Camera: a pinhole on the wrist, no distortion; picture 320 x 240 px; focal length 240.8 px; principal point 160.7 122.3 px. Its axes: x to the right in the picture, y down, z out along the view. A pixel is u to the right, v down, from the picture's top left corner.
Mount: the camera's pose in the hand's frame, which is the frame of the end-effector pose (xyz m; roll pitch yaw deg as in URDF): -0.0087 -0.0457 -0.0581 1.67 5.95 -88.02
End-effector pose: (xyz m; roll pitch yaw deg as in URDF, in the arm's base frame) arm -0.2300 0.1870 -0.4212 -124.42 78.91 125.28
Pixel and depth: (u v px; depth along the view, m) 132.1 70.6 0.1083
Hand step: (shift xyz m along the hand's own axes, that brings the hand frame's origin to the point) -0.0351 -0.0450 0.0502
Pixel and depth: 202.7 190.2 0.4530
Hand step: 0.1101 -0.1676 0.3878
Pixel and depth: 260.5 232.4 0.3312
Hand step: 0.1389 -0.2120 0.2613
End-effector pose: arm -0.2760 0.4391 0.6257 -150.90 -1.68 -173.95
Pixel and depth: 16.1 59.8 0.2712
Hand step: -0.0916 0.0856 0.2264
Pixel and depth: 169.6 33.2 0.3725
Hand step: -0.1554 -0.1027 0.3068
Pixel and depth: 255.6 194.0 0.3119
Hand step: 0.0803 -0.1976 0.2419
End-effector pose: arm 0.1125 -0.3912 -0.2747 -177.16 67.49 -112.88
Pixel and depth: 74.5 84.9 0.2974
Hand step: -0.0661 0.0276 0.2473
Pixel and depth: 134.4 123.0 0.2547
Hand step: -0.0154 -0.0447 0.1980
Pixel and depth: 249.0 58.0 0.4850
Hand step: -0.1444 -0.2773 0.4019
